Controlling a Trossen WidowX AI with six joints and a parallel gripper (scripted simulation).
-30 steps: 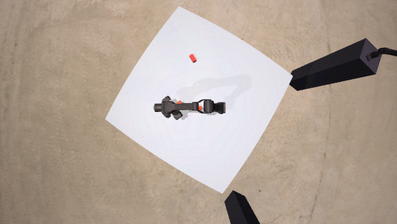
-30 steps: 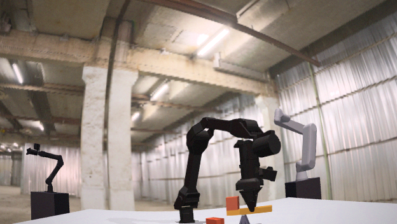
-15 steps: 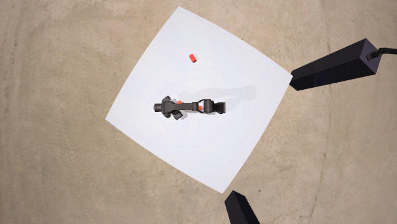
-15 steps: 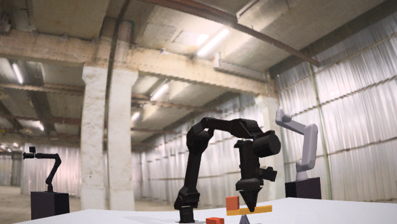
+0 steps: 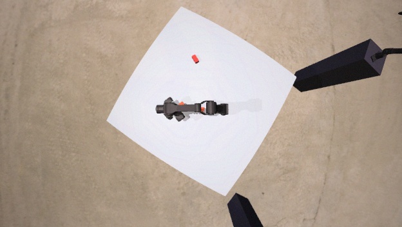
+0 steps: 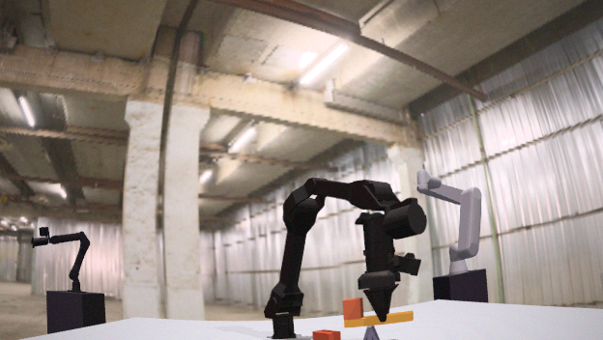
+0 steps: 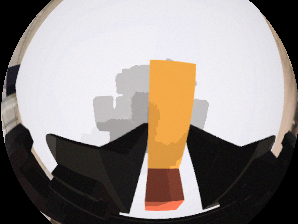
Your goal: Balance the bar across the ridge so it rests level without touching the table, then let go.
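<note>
My gripper tip is 3 cm to the left of the yellow bar, 2 cm below it and 1 cm past it.
</note>
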